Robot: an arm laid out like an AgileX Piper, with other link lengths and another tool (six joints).
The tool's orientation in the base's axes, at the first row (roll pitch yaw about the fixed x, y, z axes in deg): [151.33, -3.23, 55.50]
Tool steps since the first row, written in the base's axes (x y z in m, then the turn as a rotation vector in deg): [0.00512, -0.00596, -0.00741, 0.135, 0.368, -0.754]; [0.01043, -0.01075, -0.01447, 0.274, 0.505, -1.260]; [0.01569, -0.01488, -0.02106, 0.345, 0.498, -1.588]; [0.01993, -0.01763, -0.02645, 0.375, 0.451, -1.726]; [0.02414, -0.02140, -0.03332, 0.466, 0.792, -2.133]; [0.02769, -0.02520, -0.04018, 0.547, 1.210, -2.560]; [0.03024, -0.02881, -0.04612, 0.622, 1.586, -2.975]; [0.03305, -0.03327, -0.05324, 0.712, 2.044, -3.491]
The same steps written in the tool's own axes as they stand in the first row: [-0.00243, 0.00317, 0.01004, 0.337, -0.457, 0.633]; [-0.00376, 0.00603, 0.01957, 0.499, -0.672, 1.103]; [-0.00456, 0.00874, 0.02853, 0.515, -0.775, 1.422]; [-0.00473, 0.01059, 0.03568, 0.486, -0.796, 1.567]; [-0.00583, 0.01224, 0.04435, 0.795, -1.103, 1.883]; [-0.00734, 0.01344, 0.05274, 1.161, -1.467, 2.195]; [-0.00920, 0.01427, 0.05986, 1.489, -1.808, 2.503]; [-0.01168, 0.01517, 0.06832, 1.888, -2.230, 2.887]
